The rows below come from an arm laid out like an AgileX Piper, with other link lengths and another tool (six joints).
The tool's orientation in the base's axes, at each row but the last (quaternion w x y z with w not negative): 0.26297, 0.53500, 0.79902, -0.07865; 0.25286, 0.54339, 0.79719, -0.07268; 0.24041, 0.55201, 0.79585, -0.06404; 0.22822, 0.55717, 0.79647, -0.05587; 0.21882, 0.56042, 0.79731, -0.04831
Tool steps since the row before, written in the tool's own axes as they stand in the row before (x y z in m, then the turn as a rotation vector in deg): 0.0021, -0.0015, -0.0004, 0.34, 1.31, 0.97; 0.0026, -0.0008, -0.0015, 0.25, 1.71, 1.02; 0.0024, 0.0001, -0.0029, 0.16, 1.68, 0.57; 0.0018, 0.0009, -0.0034, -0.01, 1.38, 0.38; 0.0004, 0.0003, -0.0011, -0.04, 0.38, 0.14
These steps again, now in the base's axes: -0.0021, 0.0012, -0.0010, 1.40, 0.43, -0.79; -0.0019, 0.0024, -0.0001, 1.80, 0.49, -0.73; -0.0015, 0.0031, 0.0015, 1.66, 0.57, -0.30; -0.0007, 0.0031, 0.0024, 1.38, 0.38, -0.11; -0.0002, 0.0008, 0.0009, 0.40, 0.06, -0.05
